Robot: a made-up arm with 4 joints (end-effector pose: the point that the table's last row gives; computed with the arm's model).
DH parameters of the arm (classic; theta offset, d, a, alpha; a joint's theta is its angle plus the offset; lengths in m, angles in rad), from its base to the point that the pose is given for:
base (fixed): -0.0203 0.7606 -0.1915 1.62
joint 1: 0 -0.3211 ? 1.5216
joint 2: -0.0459 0 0.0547 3.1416
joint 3: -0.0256 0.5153 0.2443 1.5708
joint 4: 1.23 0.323 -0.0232 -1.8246
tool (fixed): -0.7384 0.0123 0 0
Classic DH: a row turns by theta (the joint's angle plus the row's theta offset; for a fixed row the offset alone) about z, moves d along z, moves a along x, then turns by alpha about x.
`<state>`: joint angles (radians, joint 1 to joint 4).
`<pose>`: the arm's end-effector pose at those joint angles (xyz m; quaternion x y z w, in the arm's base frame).
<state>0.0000 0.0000 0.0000 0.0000</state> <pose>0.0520 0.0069 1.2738 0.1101 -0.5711 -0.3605 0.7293</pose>
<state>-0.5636 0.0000 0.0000 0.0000</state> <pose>0.2881 0.0124 1.0649 0.0176 -0.3425 -0.3701 0.8634</pose>
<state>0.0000 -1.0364 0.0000 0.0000</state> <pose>0.1887 0.4041 1.2738 0.3785 -0.4415 0.0481 0.8121</pose>
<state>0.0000 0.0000 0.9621 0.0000</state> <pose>0.2179 0.3287 1.2738 0.3619 -0.4553 0.0179 0.8133</pose>
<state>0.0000 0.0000 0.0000 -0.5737</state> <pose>0.0453 0.0069 1.2870 0.0036 -0.3414 -0.3769 0.8610</pose>
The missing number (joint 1, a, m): -0.0431
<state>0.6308 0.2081 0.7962 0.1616</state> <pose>-0.1755 0.1772 1.3993 0.3289 -0.7721 -0.0417 0.5421</pose>
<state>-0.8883 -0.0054 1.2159 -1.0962</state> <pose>0.4626 0.4428 0.8107 0.0956 0.2829 0.2320 0.9258</pose>
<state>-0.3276 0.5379 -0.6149 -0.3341</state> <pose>-0.2052 -0.0381 1.3147 -0.3158 -0.3128 -0.7118 0.5438</pose>
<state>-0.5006 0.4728 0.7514 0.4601</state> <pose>0.3370 0.0655 1.0495 0.2305 -0.5096 -0.3018 0.7721</pose>
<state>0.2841 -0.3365 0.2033 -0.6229</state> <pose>0.0152 0.1819 1.3690 0.0929 -0.4405 -0.1245 0.8842</pose>
